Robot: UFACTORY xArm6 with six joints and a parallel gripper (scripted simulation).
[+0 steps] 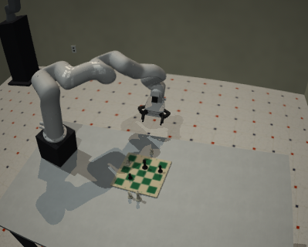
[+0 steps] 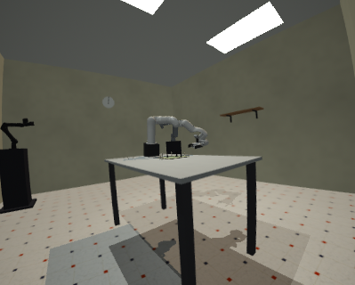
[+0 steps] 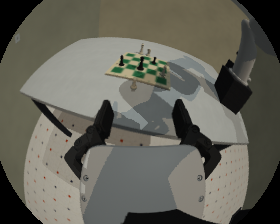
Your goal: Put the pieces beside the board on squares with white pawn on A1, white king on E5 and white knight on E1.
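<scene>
Right now the chessboard is 28 cm to the right of my hand, 8 cm below it and 2 cm ahead of it.
</scene>
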